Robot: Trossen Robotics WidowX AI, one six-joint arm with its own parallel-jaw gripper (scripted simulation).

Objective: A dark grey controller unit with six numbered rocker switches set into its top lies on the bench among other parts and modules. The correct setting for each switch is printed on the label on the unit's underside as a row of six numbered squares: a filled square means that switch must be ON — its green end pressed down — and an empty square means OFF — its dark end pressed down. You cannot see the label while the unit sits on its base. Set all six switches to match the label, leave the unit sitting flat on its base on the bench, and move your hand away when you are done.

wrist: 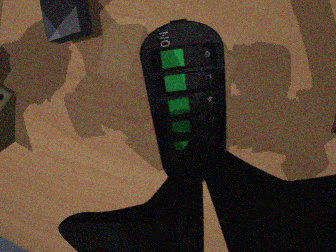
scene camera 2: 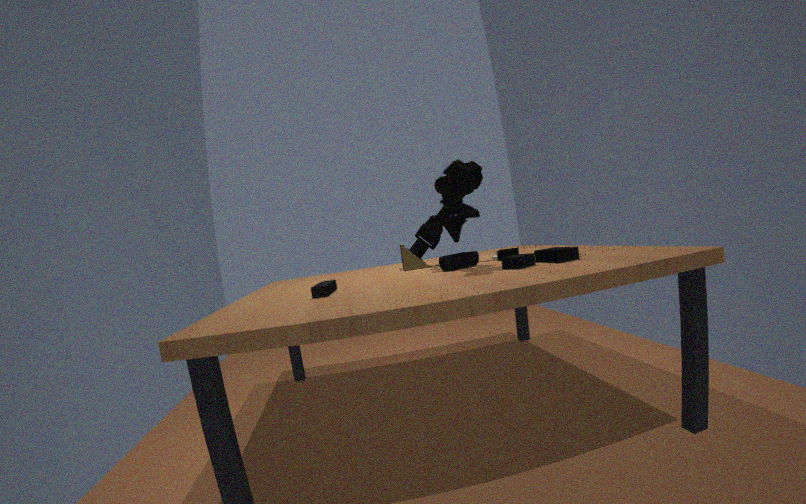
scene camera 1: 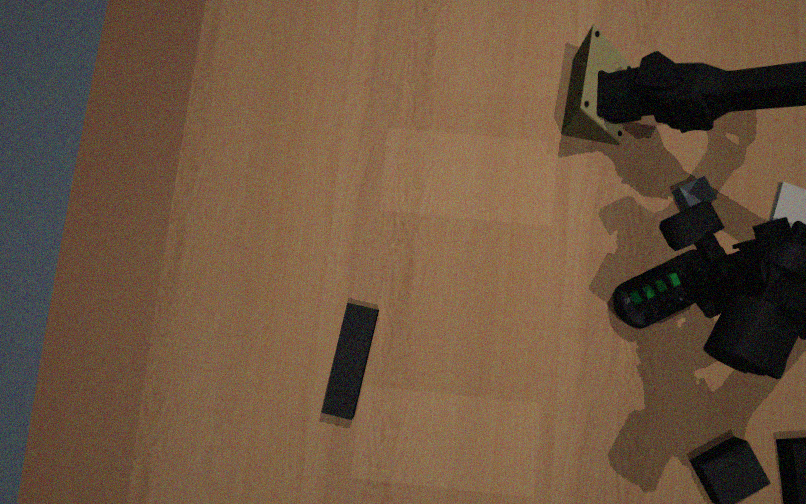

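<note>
My gripper (scene camera 1: 686,286), (wrist: 197,144), (scene camera 2: 456,242): shut, holding nothing. Long black bar (scene camera 1: 349,364): visible, out of frame in the wrist view.
</note>
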